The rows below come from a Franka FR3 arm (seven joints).
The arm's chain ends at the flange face. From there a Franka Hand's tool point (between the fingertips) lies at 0.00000 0.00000 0.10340 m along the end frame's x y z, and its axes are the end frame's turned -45 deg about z.
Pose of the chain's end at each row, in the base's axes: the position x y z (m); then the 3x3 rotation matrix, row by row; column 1 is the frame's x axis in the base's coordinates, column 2 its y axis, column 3 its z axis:
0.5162 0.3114 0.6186; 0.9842 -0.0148 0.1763; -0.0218 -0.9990 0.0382; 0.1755 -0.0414 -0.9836
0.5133 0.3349 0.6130; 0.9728 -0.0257 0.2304; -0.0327 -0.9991 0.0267; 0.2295 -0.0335 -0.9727
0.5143 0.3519 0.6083; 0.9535 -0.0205 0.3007; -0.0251 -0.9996 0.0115; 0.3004 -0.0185 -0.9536
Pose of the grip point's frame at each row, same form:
0.5344 0.3153 0.5169; 0.7064 0.6855 0.1763; 0.6910 -0.7218 0.0382; 0.1534 0.0948 -0.9836
0.5371 0.3377 0.5124; 0.7060 0.6697 0.2304; 0.6833 -0.7296 0.0267; 0.1860 0.1386 -0.9727
0.5454 0.3531 0.5097; 0.6887 0.6597 0.3007; 0.6891 -0.7246 0.0115; 0.2255 0.1993 -0.9536

